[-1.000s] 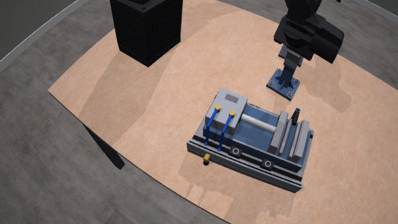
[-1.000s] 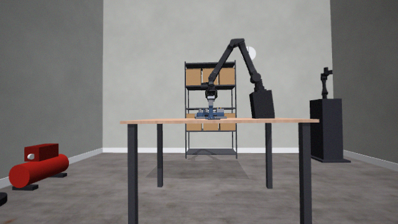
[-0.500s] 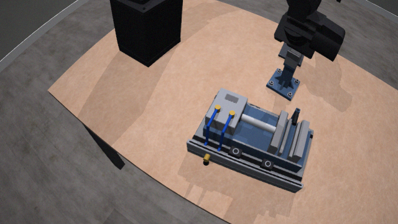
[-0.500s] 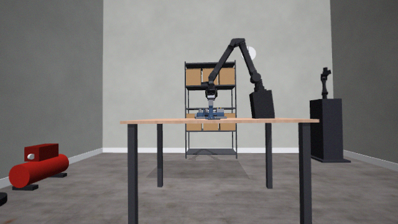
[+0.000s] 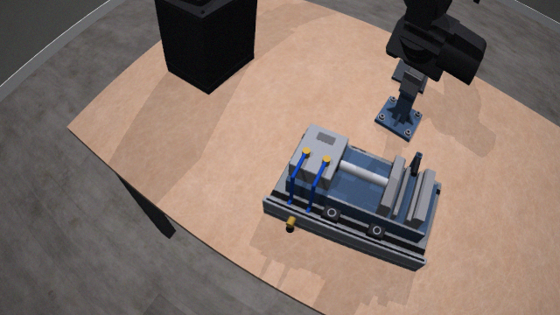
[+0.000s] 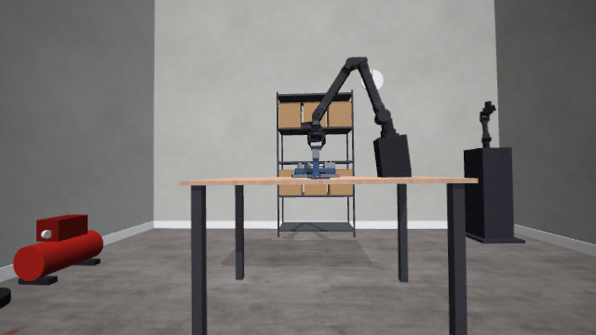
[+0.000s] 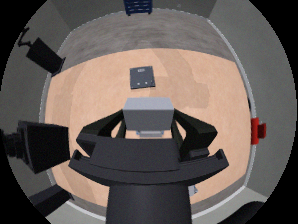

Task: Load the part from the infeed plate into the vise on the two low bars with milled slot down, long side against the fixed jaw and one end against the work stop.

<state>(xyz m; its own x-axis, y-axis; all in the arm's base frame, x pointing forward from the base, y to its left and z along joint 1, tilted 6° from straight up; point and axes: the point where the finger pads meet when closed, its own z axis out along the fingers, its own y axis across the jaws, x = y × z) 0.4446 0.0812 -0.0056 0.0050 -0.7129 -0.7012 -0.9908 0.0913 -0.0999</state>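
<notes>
Now: hand 1 cm above the grey part. Also, from my hand: grey plate (1 cm behind, 16 cm to the left, 18 cm below); then moving jaw (4 cm ahead, 22 cm to the right, 11 cm below); then work stop (7 cm ahead, 17 cm to the right, 9 cm below).
</notes>
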